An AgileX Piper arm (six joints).
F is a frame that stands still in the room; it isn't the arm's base.
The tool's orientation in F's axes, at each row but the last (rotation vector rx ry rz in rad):
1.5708 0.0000 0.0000
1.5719 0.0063 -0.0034
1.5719 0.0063 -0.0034
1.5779 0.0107 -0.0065
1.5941 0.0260 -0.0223
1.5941 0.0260 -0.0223
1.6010 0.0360 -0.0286
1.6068 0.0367 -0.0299
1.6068 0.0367 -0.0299
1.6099 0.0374 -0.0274
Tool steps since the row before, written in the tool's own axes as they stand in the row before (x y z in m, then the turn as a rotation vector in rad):
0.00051 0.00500 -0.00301 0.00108 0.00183 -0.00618
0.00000 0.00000 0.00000 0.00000 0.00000 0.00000
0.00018 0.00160 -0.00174 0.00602 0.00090 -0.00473
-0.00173 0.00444 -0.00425 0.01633 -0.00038 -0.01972
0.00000 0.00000 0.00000 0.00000 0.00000 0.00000
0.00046 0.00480 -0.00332 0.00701 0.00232 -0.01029
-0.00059 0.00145 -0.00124 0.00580 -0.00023 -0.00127
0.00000 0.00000 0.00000 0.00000 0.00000 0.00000
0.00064 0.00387 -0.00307 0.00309 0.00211 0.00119
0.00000 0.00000 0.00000 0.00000 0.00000 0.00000
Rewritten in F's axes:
0.00051 0.00301 0.00500 0.00108 0.00618 0.00183
0.00000 0.00000 0.00000 0.00000 0.00000 0.00000
0.00019 0.00174 0.00160 0.00602 0.00474 0.00087
-0.00169 0.00421 0.00449 0.01627 0.01977 -0.00042
0.00000 0.00000 0.00000 0.00000 0.00000 0.00000
0.00060 0.00321 0.00486 0.00706 0.01025 0.00235
-0.00054 0.00119 0.00151 0.00578 0.00131 -0.00043
0.00000 0.00000 0.00000 0.00000 0.00000 0.00000
0.00079 0.00293 0.00395 0.00318 -0.00125 0.00193
0.00000 0.00000 0.00000 0.00000 0.00000 0.00000

